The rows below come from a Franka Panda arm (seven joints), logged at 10 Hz.
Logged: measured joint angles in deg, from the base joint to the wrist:
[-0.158, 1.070, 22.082, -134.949, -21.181, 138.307, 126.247]
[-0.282, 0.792, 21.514, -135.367, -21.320, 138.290, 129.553]
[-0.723, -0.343, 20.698, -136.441, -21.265, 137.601, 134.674]
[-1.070, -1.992, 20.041, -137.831, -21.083, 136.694, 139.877]
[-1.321, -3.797, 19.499, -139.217, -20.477, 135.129, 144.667]
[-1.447, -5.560, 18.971, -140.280, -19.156, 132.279, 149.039]
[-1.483, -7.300, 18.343, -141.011, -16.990, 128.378, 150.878]
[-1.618, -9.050, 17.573, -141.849, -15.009, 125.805, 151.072]
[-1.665, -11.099, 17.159, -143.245, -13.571, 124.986, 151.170]
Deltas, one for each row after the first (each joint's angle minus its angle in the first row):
[-0.124, -0.278, -0.568, -0.418, -0.139, -0.017, 3.306]
[-0.565, -1.413, -1.384, -1.492, -0.084, -0.706, 8.427]
[-0.912, -3.062, -2.041, -2.882, 0.098, -1.613, 13.630]
[-1.163, -4.867, -2.583, -4.268, 0.704, -3.178, 18.420]
[-1.289, -6.630, -3.111, -5.331, 2.025, -6.028, 22.792]
[-1.325, -8.370, -3.739, -6.062, 4.191, -9.929, 24.631]
[-1.460, -10.120, -4.509, -6.900, 6.172, -12.502, 24.825]
[-1.507, -12.169, -4.923, -8.296, 7.610, -13.321, 24.923]

